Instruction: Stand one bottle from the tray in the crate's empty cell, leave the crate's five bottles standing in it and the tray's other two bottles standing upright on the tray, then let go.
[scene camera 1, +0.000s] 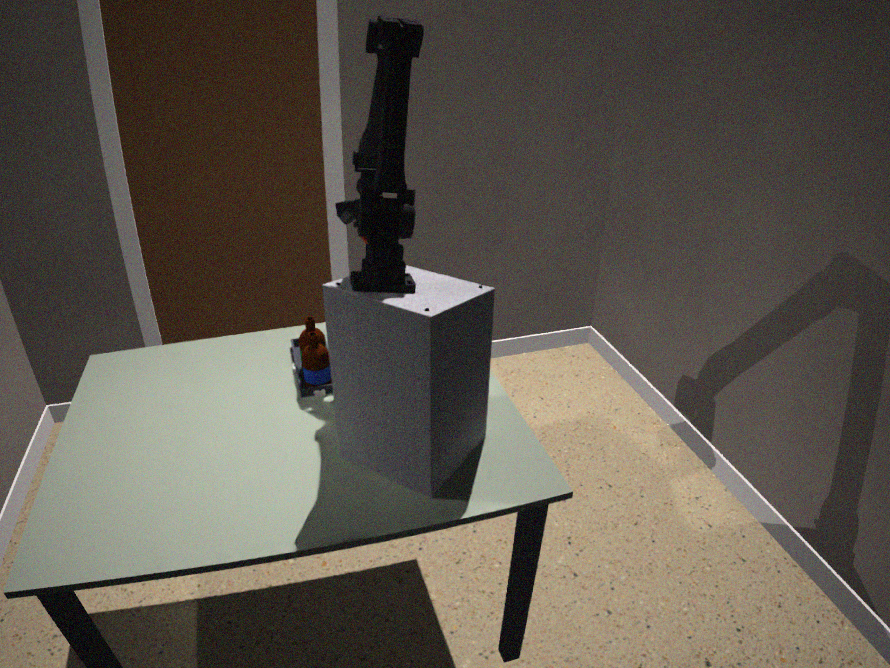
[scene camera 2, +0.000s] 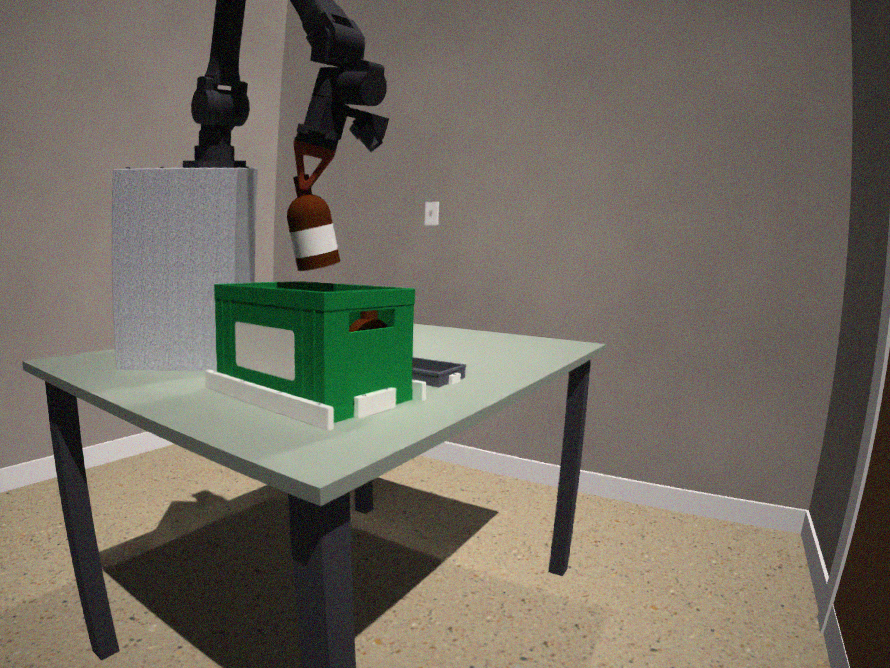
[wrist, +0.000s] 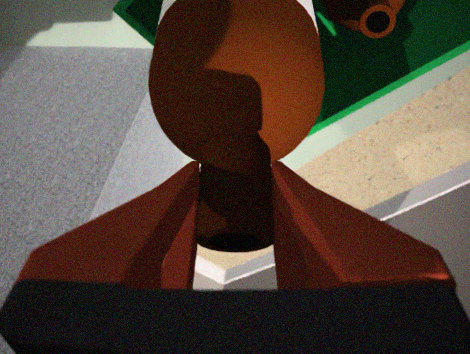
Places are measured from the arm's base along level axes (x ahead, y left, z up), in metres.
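Pixels of known places: gripper, fingertip midpoint: (scene camera 2: 303, 190) (wrist: 235, 176); arm's base, link origin: (scene camera 1: 382, 285) (scene camera 2: 214, 167).
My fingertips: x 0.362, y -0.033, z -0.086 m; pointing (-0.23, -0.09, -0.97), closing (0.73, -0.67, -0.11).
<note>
For each thing: its top centre in the pictures, then the offset to it from my fingertips. "spot": a spot on its surface instead. Level surfaces: height alone.
- brown bottle, top centre: (wrist: 207, 216) (scene camera 2: 311, 174) dx +0.004, dy +0.012, dz +0.027 m
- green crate, top centre: (scene camera 2: 310, 285) dx +0.053, dy -0.025, dz -0.157 m
- crate bottle, top centre: (scene camera 2: 369, 295) dx +0.142, dy +0.017, dz -0.170 m
- bottle's open neck, surface spot: (wrist: 363, 22) spot: dx +0.045, dy -0.060, dz -0.170 m
- green table, surface height: dz -0.332 m
My gripper (scene camera 2: 305, 185) (wrist: 235, 176) is shut on the neck of a brown bottle (scene camera 2: 309, 210) (wrist: 287, 75) with a white label. The bottle hangs slightly tilted, its base a little above the rim of the green crate (scene camera 2: 366, 366) (wrist: 430, 40). Part of one crate bottle (scene camera 2: 368, 323) shows through the handle hole, and a bottle's open neck (wrist: 363, 22) shows inside the crate in the wrist view. The other crate bottles and the empty cell are hidden. Two brown bottles, one with a blue label (scene camera 1: 316, 375) and one behind it (scene camera 1: 310, 334), stand upright on the dark tray (scene camera 1: 295, 363) (scene camera 2: 438, 371).
The grey pedestal (scene camera 1: 384, 381) (scene camera 2: 172, 266) (wrist: 75, 125) carries the arm base and hides the crate in scene camera 1. Low white strips (scene camera 2: 265, 399) (scene camera 2: 375, 402) lie along the crate's foot. The crate stands near a corner of the green table (scene camera 1: 179, 445) (scene camera 2: 503, 352), with the tray beyond it.
</note>
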